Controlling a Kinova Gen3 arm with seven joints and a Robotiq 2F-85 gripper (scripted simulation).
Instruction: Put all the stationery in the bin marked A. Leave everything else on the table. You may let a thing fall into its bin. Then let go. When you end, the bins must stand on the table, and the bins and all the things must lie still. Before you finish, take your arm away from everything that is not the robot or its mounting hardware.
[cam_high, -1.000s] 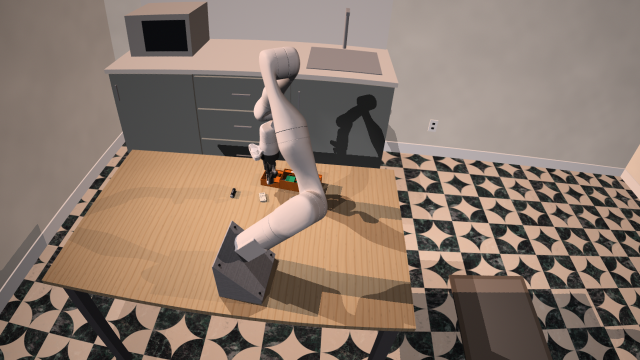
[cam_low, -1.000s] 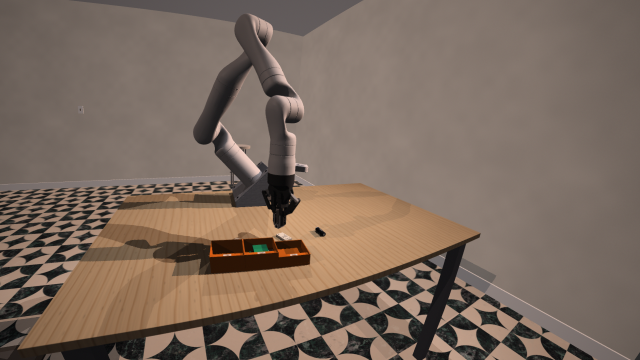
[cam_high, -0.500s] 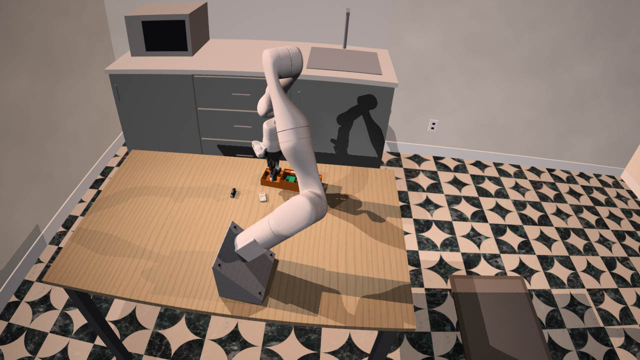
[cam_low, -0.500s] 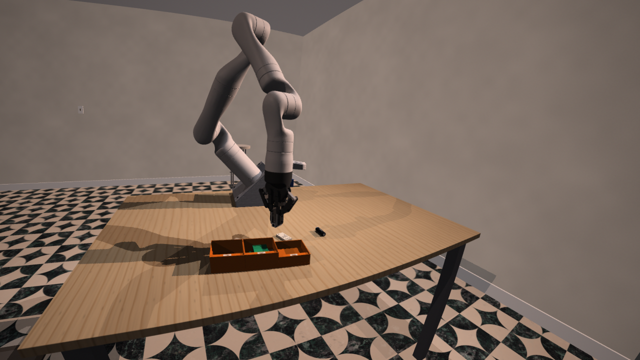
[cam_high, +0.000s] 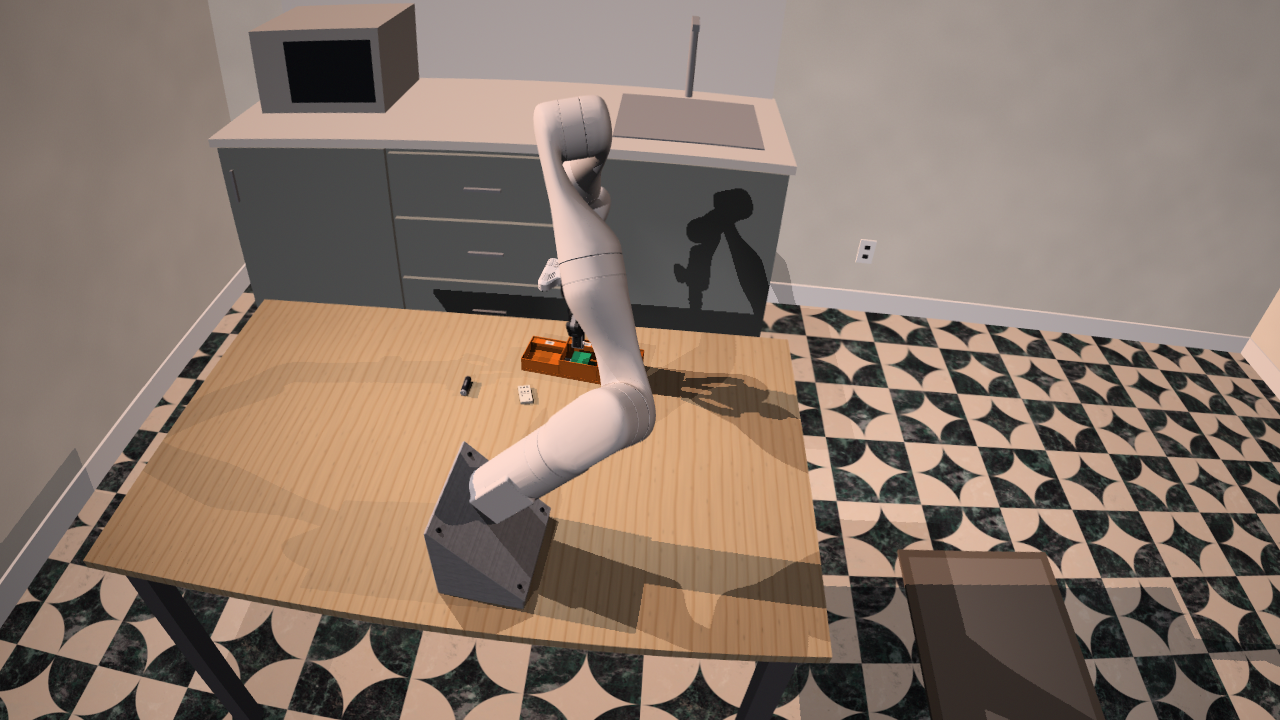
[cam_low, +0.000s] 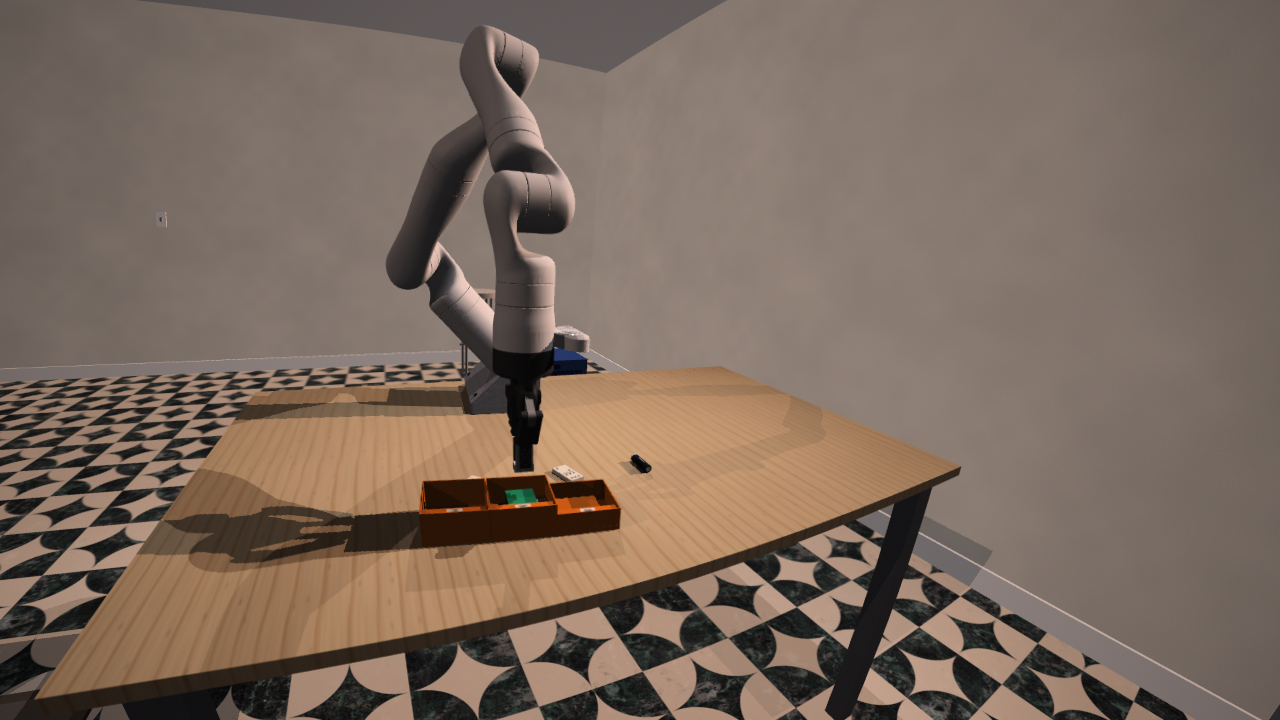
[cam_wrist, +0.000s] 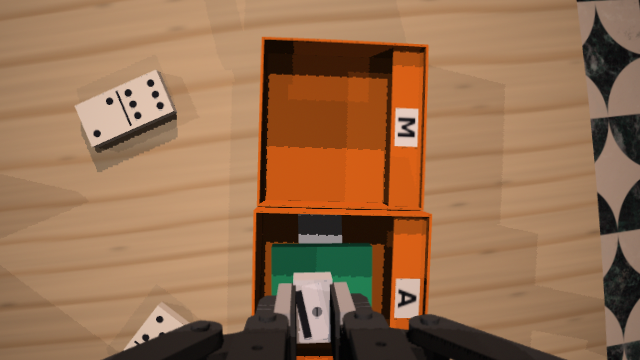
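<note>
The green block lies 70 mm below my hand and 10 mm ahead of it. Round my hand: orange three-compartment bin 70 mm below, 10 mm to the right, 10 mm ahead; white pencil sharpener 20 mm below; green-and-white eraser 80 mm below, 10 mm to the left, 10 mm ahead.
</note>
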